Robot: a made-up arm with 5 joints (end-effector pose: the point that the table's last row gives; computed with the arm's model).
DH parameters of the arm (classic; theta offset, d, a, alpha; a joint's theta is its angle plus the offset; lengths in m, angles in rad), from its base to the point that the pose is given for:
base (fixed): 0 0.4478 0.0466 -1.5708
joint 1: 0 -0.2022 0.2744 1.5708
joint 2: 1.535 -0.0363 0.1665 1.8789
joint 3: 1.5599 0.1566 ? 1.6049
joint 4: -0.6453 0 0.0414 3.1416
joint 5: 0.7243 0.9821 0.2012 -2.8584
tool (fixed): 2.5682 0.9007 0 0
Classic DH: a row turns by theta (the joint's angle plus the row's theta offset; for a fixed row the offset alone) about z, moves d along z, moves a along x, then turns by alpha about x.
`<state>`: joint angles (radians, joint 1 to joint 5).
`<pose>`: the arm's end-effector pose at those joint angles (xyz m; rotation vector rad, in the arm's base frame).
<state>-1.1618 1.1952 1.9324 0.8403 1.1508</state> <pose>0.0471 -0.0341 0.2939 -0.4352 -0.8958 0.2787</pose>
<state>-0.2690 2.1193 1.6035 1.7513 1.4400</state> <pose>0.1596 -0.4632 0.3511 -0.5431 -0.3243 1.9949</pose>
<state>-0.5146 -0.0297 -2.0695 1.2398 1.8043</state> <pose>0.3335 -0.2456 0.8110 2.1683 0.9349 -0.1576</pose>
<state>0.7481 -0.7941 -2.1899 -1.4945 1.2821</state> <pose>0.5293 -0.3291 -0.1594 -0.6697 -1.9239 0.6142</pose>
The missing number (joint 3, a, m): -0.0233
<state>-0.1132 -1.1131 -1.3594 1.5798 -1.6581</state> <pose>0.8137 -0.5082 0.4936 1.2659 2.5137 0.8277</pose>
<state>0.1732 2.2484 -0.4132 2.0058 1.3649</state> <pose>0.3546 -0.3112 0.4163 1.3670 2.2074 -1.7256</pose>
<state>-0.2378 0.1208 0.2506 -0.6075 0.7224</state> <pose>0.5504 -0.0624 0.1385 -1.2430 -1.1038 -1.3784</pose>
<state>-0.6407 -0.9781 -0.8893 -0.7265 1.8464</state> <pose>0.5826 -0.5203 0.7551 1.1403 1.6367 1.4974</pose>
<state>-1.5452 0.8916 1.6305 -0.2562 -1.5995</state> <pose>0.1787 -0.3417 0.6295 -1.3320 -1.0799 1.4351</pose>
